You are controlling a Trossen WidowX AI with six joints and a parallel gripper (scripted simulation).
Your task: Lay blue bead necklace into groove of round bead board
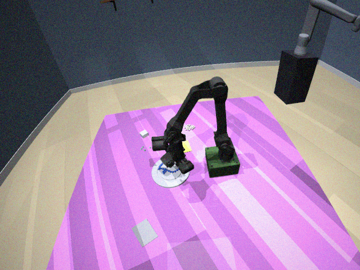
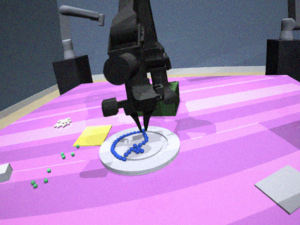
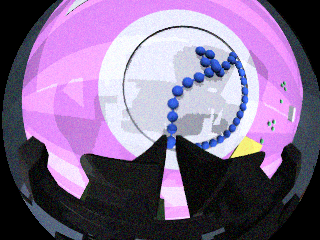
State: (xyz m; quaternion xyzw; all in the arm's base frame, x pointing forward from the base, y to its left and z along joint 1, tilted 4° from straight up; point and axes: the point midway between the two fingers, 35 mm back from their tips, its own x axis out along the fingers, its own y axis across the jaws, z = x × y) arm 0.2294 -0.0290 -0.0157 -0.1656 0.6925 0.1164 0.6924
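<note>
Now: gripper tip 5 cm short of the round white bead board and 1 cm above it. Round my gripper tip: yellow sheet: 16 cm to the right, 2 cm below, 1 cm behind; grey tile: 30 cm to the left, 20 cm ahead, 2 cm below; cube: 33 cm to the right, 20 cm ahead, 1 cm below.
</note>
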